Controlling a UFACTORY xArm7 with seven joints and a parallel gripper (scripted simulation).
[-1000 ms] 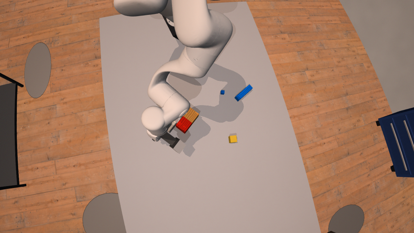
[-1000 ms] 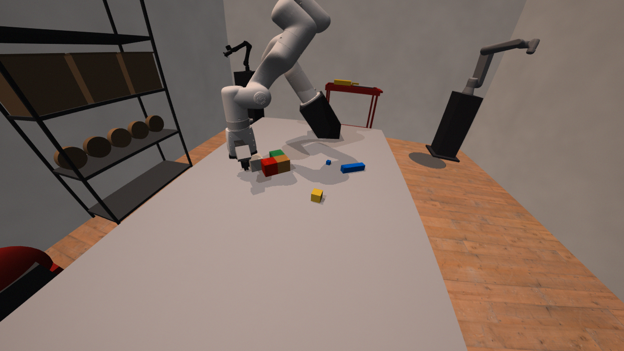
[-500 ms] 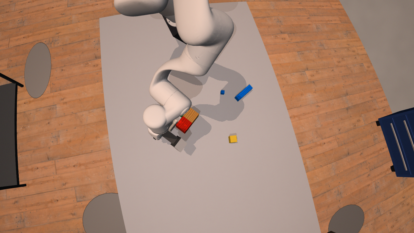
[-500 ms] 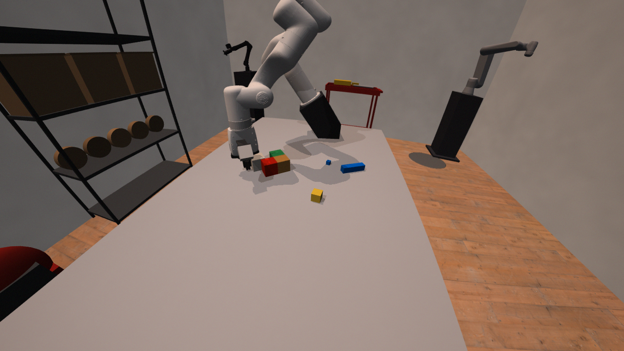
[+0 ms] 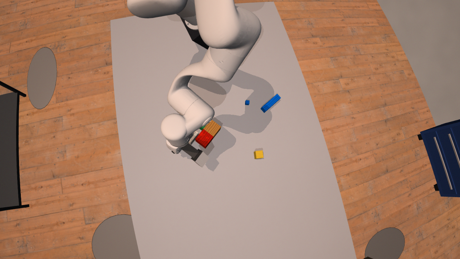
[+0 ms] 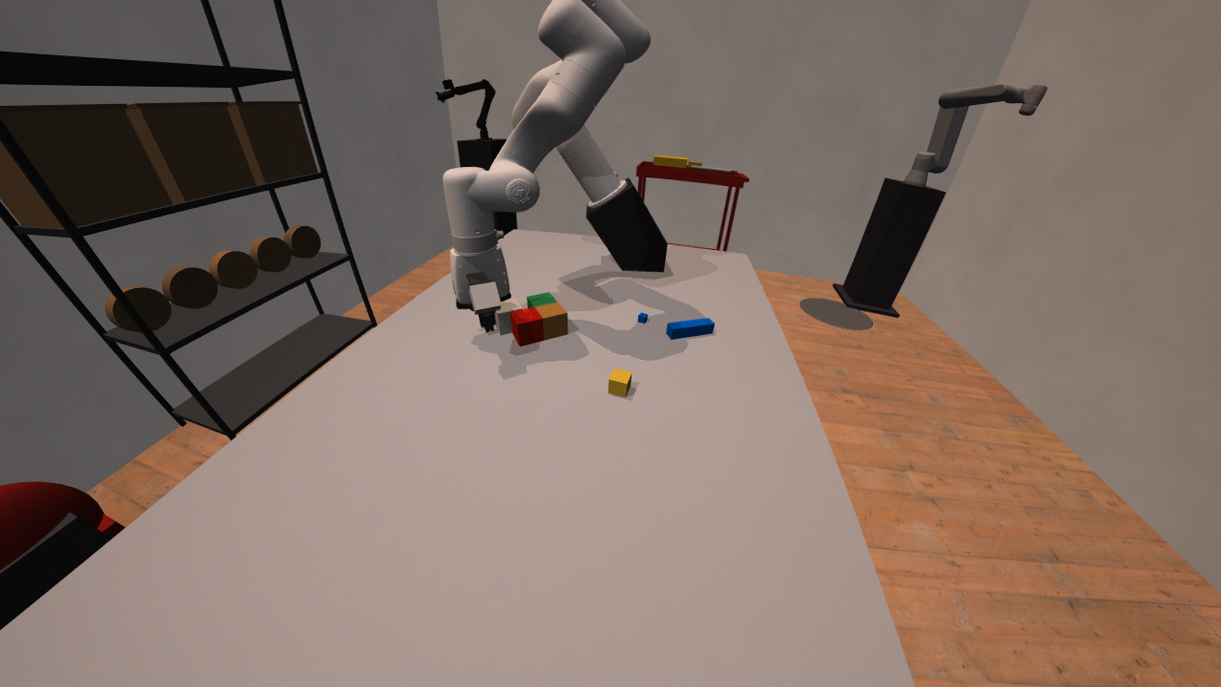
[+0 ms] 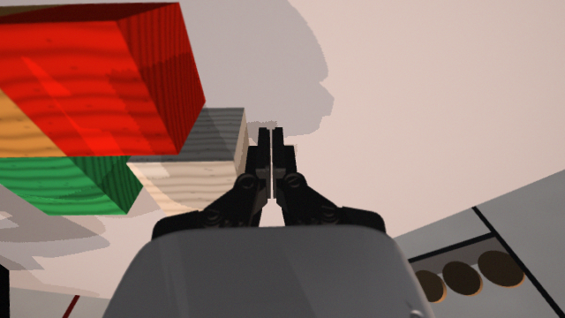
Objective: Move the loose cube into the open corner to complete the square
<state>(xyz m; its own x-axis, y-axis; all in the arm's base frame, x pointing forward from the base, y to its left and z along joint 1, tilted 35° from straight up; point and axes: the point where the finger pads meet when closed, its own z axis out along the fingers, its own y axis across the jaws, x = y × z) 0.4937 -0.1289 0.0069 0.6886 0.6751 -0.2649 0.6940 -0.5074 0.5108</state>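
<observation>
Right now my hand is 1 cm past the red cube and 9 cm to the right of it. Round my hand: orange cube (4 cm behind, 12 cm to the left); then white cube (3 cm behind, 3 cm to the left); then green cube (8 cm behind, 9 cm to the left).
</observation>
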